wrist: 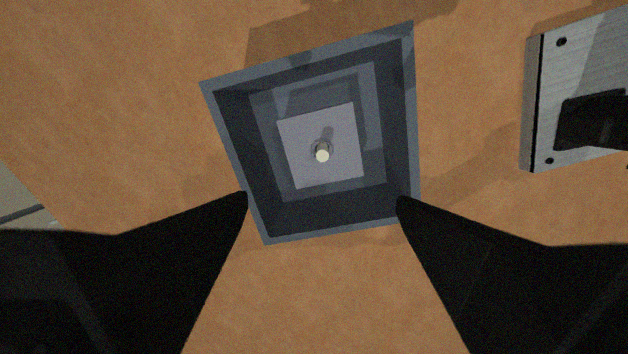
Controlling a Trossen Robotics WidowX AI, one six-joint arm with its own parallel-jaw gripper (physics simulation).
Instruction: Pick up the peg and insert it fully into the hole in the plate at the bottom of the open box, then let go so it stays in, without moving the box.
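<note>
A light grey plate is there for me to see, and so is a blue-grey box, and with them I see my own gripper.
</note>
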